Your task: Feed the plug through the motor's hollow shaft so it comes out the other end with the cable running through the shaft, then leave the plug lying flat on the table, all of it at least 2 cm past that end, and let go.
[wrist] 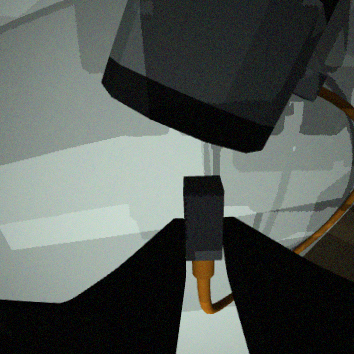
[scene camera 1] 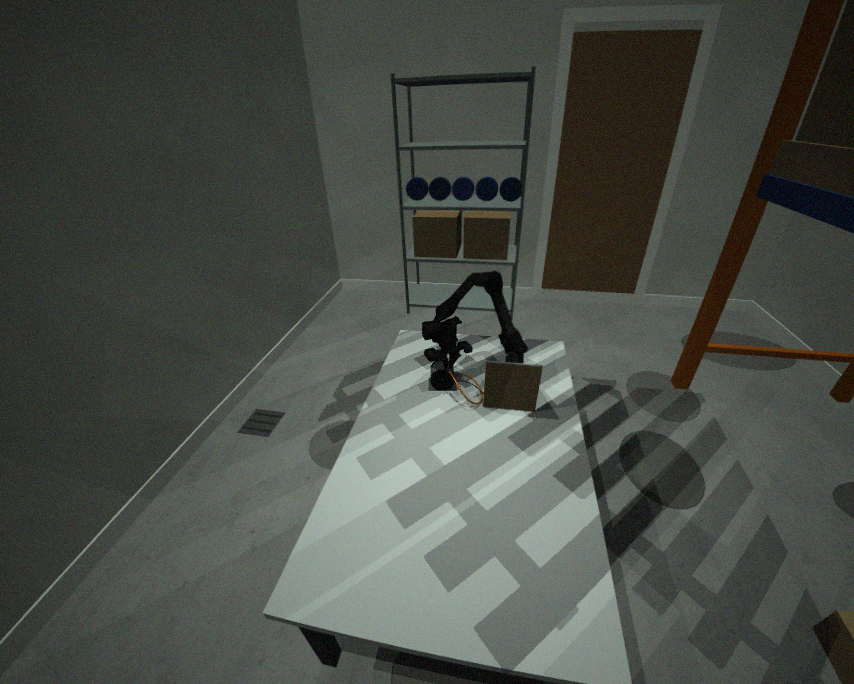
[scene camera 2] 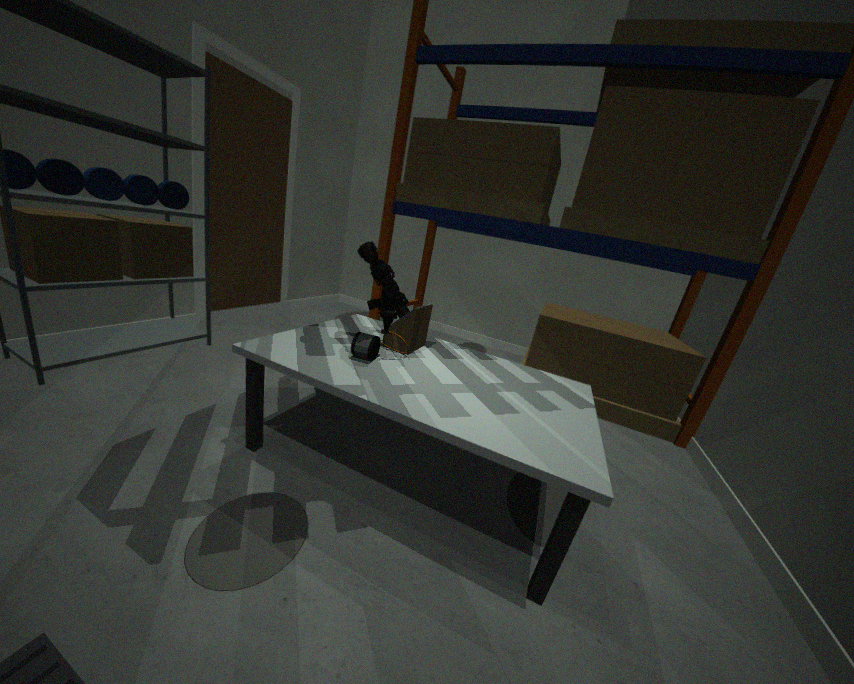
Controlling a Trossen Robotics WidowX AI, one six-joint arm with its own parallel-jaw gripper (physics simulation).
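Frame: origin at the arm's base, x back, y down, z right, level; millimetres.
Where they show: gripper, fingertip midpoint: (wrist: 203,228) (scene camera 1: 448,369) (scene camera 2: 385,330); arm's base, origin of the base link: (scene camera 1: 514,367) (scene camera 2: 406,317).
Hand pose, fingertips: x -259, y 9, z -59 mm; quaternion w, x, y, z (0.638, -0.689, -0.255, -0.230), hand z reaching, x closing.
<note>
Things, the pixels of their top centre, and the offset from my fingertips. "spot": a spot on its surface instead. Level surfaces: height alone.
- motor, middle of its top: (wrist: 227,29) (scene camera 1: 442,365) (scene camera 2: 367,334) dx -37, dy +30, dz +61 mm
- dark rectangular plug, middle of its top: (wrist: 202,228) dx -1, dy -3, dz +1 mm
- orange cable, surface spot: (wrist: 322,233) spot: dx +143, dy +127, dz +5 mm
- white table, its level: dy +132 mm
The motor (scene camera 1: 441,379) (scene camera 2: 366,346) (wrist: 210,60) is a dark cylinder lying on its side on the table. In the wrist view its grey body fills the upper part, with a black rim at the near end; the shaft opening is hidden. My gripper (scene camera 1: 448,361) (scene camera 2: 387,328) (wrist: 203,228) is shut on the dark rectangular plug (wrist: 203,220). The plug's free end points toward the motor's near rim, with a gap showing between them. The orange cable (wrist: 322,233) leaves the plug's rear, passes behind the right finger and loops round to a small block on the motor's side.
A brown upright panel (scene camera 1: 513,386) (scene camera 2: 412,332) stands on the white table (scene camera 1: 399,562) (scene camera 2: 527,441), beside the cable loop and near the arm's base. A metal shelf unit (scene camera 1: 399,178) stands behind the table.
</note>
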